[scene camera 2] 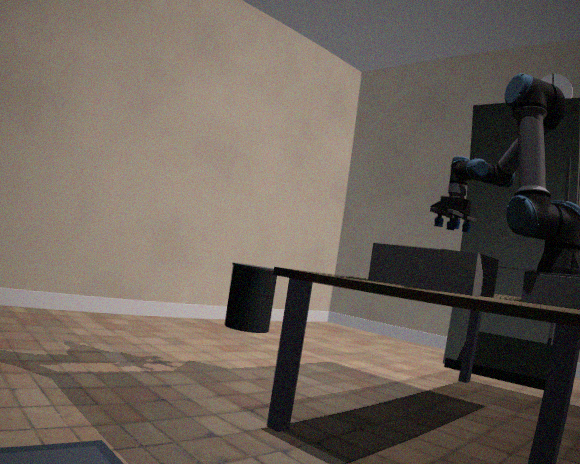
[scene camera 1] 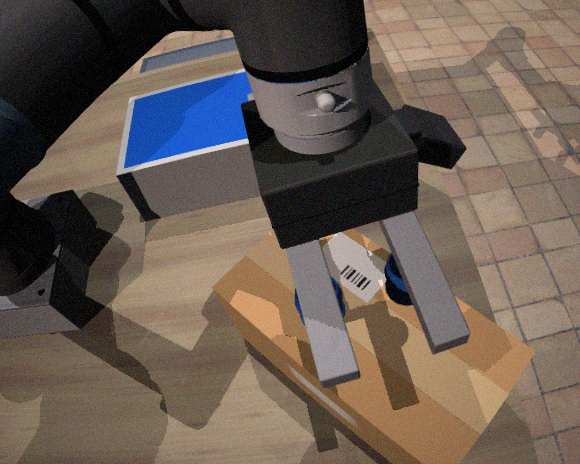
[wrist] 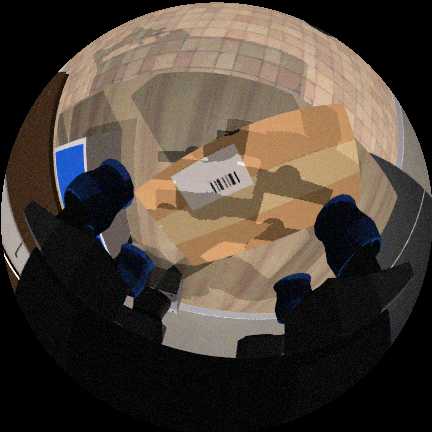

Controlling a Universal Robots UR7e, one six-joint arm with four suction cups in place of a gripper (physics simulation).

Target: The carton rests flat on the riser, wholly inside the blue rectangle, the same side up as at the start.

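Seen in the pictures: end effector, tool point: (scene camera 2: 452,229) (wrist: 217,248); arm's base, origin of the base link: (scene camera 2: 559,276) (scene camera 1: 16,253) (wrist: 152,296).
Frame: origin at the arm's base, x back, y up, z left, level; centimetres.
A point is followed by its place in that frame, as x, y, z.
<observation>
The brown carton (scene camera 1: 430,385) {-52.1, 5.5, -33.8} (wrist: 295,150) {-53.6, 5.4, -27.8} lies on the table, its barcode label (scene camera 1: 345,260) {-48.0, 5.5, -18.3} (wrist: 195,175) {-48.7, 5.5, -17.4} facing up, turned at an angle to the riser. It does not show in scene camera 2. My suction gripper (scene camera 1: 362,295) (scene camera 2: 452,222) (wrist: 220,245) {-47.3, 14.5, -20.7} is above the carton with its cups down, open and holding nothing; the wrist view shows its cups apart from the carton. The grey riser (scene camera 1: 205,185) {-31.9, -4.1, 6.7} (scene camera 2: 420,265) {-38.3, -2.8, 26.4} (wrist: 107,145) {-51.9, -4.3, 5.6} stands beyond the carton in scene camera 1. The white-edged blue rectangle (scene camera 1: 200,120) {-33.5, 2.6, 14.6} (wrist: 71,160) {-51.1, 2.6, 12.6} is on its top, partly hidden by the arm and gripper.
The wooden table (scene camera 1: 190,260) {-27.0, -9.4, -2.8} (scene camera 2: 400,290) {-29.9, -10.1, 55.0} carries the riser. The arm's grey base (scene camera 1: 30,320) {-1.1, -4.5, -10.0} is at the left in scene camera 1. A dark bin (scene camera 2: 251,298) stands beyond the table end, and a dark cabinet (scene camera 2: 487,145) stands behind the arm.
</observation>
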